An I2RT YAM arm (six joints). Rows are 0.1 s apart.
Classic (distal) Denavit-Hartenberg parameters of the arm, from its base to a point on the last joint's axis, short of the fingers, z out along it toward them. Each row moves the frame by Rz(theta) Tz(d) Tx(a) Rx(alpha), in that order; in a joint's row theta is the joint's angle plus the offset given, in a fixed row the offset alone. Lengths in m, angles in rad.
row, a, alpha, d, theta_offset
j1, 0.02, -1.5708, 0.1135, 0
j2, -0.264, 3.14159, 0, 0
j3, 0.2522, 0, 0, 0.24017
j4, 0.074, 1.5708, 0, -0.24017
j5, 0, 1.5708, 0, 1.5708
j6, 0, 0, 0.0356, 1.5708
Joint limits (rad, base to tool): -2.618..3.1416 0..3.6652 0..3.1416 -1.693..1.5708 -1.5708..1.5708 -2.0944..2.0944
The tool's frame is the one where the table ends.
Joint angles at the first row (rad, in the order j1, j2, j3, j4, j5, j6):
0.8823, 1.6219, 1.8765, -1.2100, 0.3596, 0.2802
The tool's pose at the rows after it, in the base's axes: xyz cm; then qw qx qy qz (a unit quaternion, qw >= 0):
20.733 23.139 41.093 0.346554 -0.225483 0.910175 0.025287
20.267 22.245 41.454 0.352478 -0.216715 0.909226 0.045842
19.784 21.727 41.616 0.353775 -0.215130 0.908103 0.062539
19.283 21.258 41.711 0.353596 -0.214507 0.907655 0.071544
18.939 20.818 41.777 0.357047 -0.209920 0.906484 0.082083
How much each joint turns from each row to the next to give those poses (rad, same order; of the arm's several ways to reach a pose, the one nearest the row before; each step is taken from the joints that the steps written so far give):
-0.0022, -0.0293, -0.0264, 0.0096, -0.0035, -0.0025
-0.0101, -0.0447, -0.0368, 0.0250, -0.0278, 0.0109
-0.0017, -0.0320, -0.0281, 0.0160, -0.0256, 0.0066
0.0012, -0.0269, -0.0227, 0.0042, -0.0134, 0.0057
-0.0022, -0.0264, -0.0254, 0.0163, -0.0116, 0.0083

